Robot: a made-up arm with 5 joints.
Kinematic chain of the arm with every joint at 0, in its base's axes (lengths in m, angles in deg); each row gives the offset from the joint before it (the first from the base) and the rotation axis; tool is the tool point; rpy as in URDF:
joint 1: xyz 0 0 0.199 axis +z
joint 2: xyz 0 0 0 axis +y
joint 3: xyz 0.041 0 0.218 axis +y
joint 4: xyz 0.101 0 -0.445 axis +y
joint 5: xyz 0.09 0 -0.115 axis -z
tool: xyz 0 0 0 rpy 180 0 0
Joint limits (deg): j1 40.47..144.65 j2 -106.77..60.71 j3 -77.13..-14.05 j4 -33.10..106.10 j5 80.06..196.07
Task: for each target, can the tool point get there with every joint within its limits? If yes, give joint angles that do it. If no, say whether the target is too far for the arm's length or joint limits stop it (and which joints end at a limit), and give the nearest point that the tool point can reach.
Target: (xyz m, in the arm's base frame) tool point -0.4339 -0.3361 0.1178
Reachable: no: joint limits stop it (at a limit: joint 1, joint 2, joint 3) | nearest point -0.1349 -0.1151 -0.0491 | short by 0.408 m
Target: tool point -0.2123 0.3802 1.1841
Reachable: no: too far | nearest point -0.1358 0.2431 0.8290 | short by 0.388 m
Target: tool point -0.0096 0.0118 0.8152
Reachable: yes | joints 129.17 -83.44 -66.18 45.32 135.54
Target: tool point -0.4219 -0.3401 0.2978
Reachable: no: joint limits stop it (at a limit: joint 1, joint 2, joint 3, joint 4) | nearest point -0.3748 -0.3198 0.6501 | short by 0.356 m
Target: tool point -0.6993 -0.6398 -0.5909
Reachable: no: too far | nearest point -0.1276 -0.1168 -0.1777 | short by 0.878 m
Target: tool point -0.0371 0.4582 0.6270
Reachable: yes | joints 94.63 -35.20 -68.82 44.04 129.20
